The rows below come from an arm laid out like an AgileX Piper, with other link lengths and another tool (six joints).
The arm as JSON. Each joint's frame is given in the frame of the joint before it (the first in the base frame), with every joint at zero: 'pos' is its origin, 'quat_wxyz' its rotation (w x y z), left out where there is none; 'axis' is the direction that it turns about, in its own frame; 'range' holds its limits. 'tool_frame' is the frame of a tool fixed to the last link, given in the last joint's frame.
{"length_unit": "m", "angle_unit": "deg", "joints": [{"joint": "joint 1", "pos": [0.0, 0.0, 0.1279], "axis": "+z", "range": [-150.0, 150.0]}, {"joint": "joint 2", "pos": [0.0, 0.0, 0.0], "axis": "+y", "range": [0.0, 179.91]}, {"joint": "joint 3", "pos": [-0.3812, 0.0, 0.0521], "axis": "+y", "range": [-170.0, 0.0]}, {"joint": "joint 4", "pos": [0.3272, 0.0, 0.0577], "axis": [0.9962, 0.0, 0.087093], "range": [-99.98, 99.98]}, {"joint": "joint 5", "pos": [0.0, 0.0, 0.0], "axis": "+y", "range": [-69.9, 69.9]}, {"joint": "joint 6", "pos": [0.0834, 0.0, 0.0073], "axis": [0.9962, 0.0, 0.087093], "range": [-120.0, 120.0]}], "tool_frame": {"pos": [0.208, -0.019, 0.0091], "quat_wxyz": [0.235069, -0.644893, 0.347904, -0.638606]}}
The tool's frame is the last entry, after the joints.
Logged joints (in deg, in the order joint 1, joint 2, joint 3, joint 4, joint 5, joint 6), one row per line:
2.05, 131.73, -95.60, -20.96, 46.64, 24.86
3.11, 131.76, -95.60, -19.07, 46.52, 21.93
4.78, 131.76, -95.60, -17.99, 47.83, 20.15
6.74, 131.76, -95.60, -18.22, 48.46, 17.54
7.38, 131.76, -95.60, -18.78, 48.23, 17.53
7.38, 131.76, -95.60, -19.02, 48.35, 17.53
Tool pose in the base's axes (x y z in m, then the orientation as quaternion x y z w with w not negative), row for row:
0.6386, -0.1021, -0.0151, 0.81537, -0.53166, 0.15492, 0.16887
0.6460, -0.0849, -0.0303, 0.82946, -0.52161, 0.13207, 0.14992
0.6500, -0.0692, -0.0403, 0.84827, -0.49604, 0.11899, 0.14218
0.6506, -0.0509, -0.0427, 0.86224, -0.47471, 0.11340, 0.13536
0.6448, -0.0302, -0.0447, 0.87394, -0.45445, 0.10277, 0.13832
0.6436, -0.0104, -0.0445, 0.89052, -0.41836, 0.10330, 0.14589
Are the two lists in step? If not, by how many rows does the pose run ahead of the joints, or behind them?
The pose runs 2 rows behind the joints: the pose in row i belongs to the joints in row i - 2.
